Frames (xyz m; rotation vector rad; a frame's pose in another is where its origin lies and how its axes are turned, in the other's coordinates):
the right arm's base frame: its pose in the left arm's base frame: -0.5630 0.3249 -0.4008 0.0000 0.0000 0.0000
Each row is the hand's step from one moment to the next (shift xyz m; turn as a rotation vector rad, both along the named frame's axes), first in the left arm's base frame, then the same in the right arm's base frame.
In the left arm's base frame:
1: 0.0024 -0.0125 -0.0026 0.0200 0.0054 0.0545
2: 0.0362 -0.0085 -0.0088 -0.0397 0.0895 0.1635
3: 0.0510 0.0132 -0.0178 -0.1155 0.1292 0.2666
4: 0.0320 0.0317 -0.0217 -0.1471 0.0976 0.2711
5: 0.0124 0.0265 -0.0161 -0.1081 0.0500 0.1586
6: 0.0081 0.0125 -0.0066 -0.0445 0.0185 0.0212
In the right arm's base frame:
1: 0.0024 -0.0125 -0.0026 0.0200 0.0054 0.0545
2: 0.0362 -0.0085 -0.0088 -0.0397 0.0895 0.1635
3: 0.0510 0.0132 -0.0178 -0.1155 0.1292 0.2666
4: 0.0320 0.0317 -0.0217 -0.1471 0.0976 0.2711
5: 0.0124 0.0265 -0.0161 -0.1081 0.0500 0.1586
6: 0.0081 0.0125 -0.0066 -0.0445 0.0185 0.0212

